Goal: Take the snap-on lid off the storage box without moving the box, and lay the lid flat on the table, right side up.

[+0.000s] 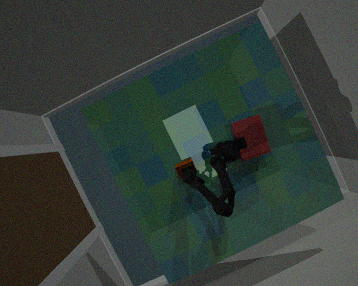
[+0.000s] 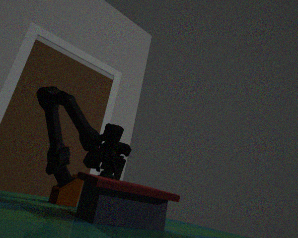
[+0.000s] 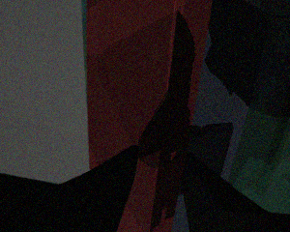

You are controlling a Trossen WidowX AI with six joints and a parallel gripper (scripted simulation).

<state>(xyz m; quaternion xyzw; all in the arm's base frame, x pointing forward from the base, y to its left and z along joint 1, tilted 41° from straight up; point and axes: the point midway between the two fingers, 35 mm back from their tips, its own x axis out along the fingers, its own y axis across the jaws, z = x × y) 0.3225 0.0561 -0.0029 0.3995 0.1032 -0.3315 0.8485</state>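
Right now the red lid is 8 cm ahead of my gripper tip and 1 cm to the right of it. The rest, counted from my gripper tip: grey storage box 7 cm ahead, 1 cm to the right, 5 cm below.
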